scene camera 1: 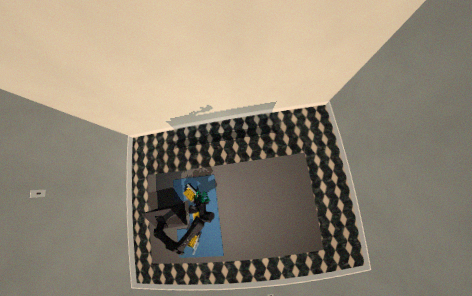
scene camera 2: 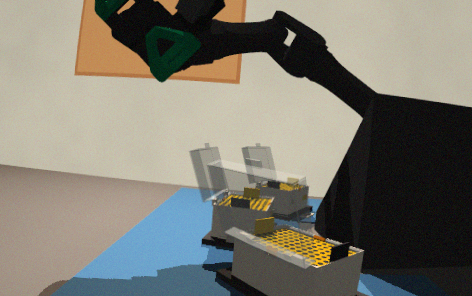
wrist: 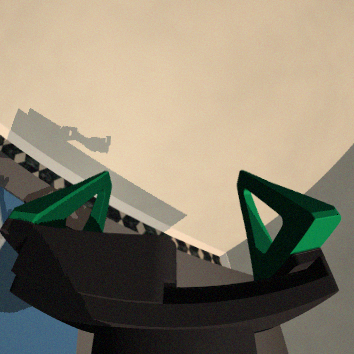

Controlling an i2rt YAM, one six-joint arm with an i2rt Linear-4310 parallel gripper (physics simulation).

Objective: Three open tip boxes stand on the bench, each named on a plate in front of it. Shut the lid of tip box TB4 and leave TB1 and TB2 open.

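Seen in the pictures: gripper, fingertip midpoint: (scene camera 1: 201, 190) (scene camera 2: 122, 2) (wrist: 173, 177); arm's base, origin of the base link: (scene camera 1: 161, 222) (scene camera 2: 427, 177).
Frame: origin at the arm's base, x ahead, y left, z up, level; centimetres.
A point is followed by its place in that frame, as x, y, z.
Three grey tip boxes with yellow racks stand on the blue mat: a near box (scene camera 2: 297, 272) @(25.6, 30.6, -7.5) (scene camera 1: 190, 193), a middle box (scene camera 2: 240, 218) (scene camera 1: 195, 215) and a far box (scene camera 2: 290, 200) (scene camera 1: 193, 242), named by their order in scene camera 2. Their clear lids stand raised; the near box's lid overlaps the other boxes in that view. No name plate is readable, so I cannot tell which box is TB4. My gripper (scene camera 2: 131, 47) (wrist: 173, 177) @(45.8, 30.3, 18.0) is open with green fingers wide apart and nothing between them. It is high above the boxes, and none shows in the wrist view.
The blue mat (scene camera 1: 212, 240) @(45.5, -19.6, -12.4) (scene camera 2: 135, 250) @(47.0, 19.2, -12.4) lies on a grey-brown surface (scene camera 1: 270, 205) @(102.1, 12.2, -12.6). The black arm (scene camera 1: 187, 239) @(38.1, -3.2, 26.4) (scene camera 2: 330, 65) @(19.6, -6.2, 20.3) reaches over the boxes. A large dark block (scene camera 2: 410, 190) @(9.0, 14.1, -0.8) stands close beside them at the right in scene camera 2. An orange panel (scene camera 2: 107, 60) is behind the gripper.
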